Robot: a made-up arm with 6 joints. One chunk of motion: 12 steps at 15 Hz.
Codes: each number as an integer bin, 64 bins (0 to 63) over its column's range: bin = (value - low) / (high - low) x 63, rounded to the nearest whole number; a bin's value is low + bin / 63 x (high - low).
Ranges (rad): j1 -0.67..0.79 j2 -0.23..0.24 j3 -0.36..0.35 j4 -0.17..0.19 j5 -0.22..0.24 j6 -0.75..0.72
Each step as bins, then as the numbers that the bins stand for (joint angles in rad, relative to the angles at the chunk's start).
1 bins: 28 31 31 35 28 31
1 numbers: -0.0211 0.0013 -0.0106 0.0300 -0.0156 -0.0267
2 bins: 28 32 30 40 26 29
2 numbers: -0.0211 0.0087 -0.0219 0.0586 -0.0302 -0.0733
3 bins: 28 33 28 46 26 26
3 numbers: -0.0211 0.0162 -0.0444 0.0929 -0.0302 -0.1433
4 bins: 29 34 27 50 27 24
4 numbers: 0.0021 0.0237 -0.0557 0.1157 -0.0229 -0.1900
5 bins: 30 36 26 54 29 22
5 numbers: 0.0252 0.0386 -0.0670 0.1386 -0.0083 -0.2367
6 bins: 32 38 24 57 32 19
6 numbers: 0.0716 0.0535 -0.0895 0.1557 0.0137 -0.3067
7 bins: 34 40 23 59 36 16
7 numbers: 0.1179 0.0684 -0.1008 0.1671 0.0429 -0.3767
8 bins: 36 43 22 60 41 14
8 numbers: 0.1643 0.0908 -0.1121 0.1729 0.0794 -0.4233
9 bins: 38 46 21 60 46 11
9 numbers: 0.2106 0.1132 -0.1233 0.1729 0.1159 -0.4933
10 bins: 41 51 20 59 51 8
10 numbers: 0.2802 0.1505 -0.1346 0.1671 0.1524 -0.5633
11 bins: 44 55 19 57 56 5
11 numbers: 0.3497 0.1803 -0.1459 0.1557 0.1889 -0.6333
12 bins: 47 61 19 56 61 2
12 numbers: 0.4192 0.2251 -0.1459 0.1500 0.2254 -0.7033
